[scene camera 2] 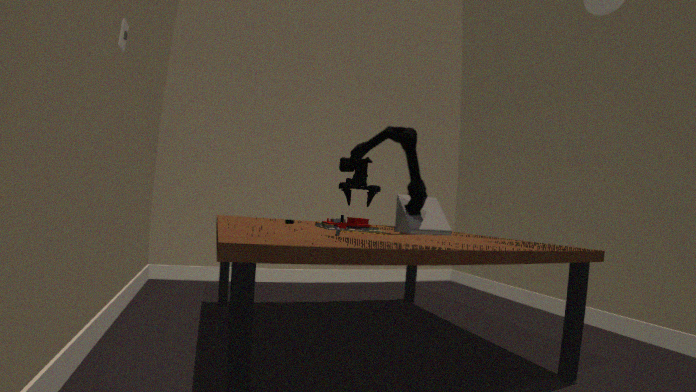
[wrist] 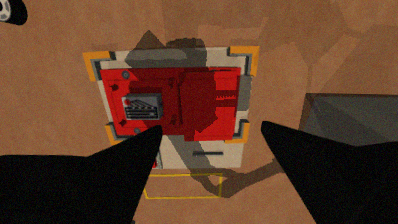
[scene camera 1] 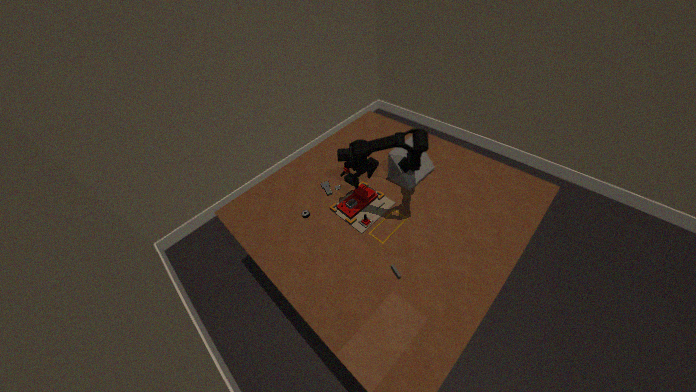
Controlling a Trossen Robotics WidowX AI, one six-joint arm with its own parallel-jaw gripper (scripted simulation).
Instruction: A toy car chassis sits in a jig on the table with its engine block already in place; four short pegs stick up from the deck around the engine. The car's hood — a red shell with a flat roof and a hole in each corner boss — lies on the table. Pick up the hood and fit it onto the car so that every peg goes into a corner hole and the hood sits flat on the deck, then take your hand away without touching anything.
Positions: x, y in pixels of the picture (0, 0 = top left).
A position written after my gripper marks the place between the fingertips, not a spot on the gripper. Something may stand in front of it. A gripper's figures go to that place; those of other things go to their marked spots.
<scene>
My gripper (wrist: 211, 127): 0.11 m from the lens. A red hood (wrist: 208, 98) is 0.16 m from the lens. A grey engine block (wrist: 138, 106) is 0.19 m from the lens. A grey jig (wrist: 174, 153): 0.26 m from the lens. The marked spots on the grey engine block and the red hood are 0.10 m apart.
</scene>
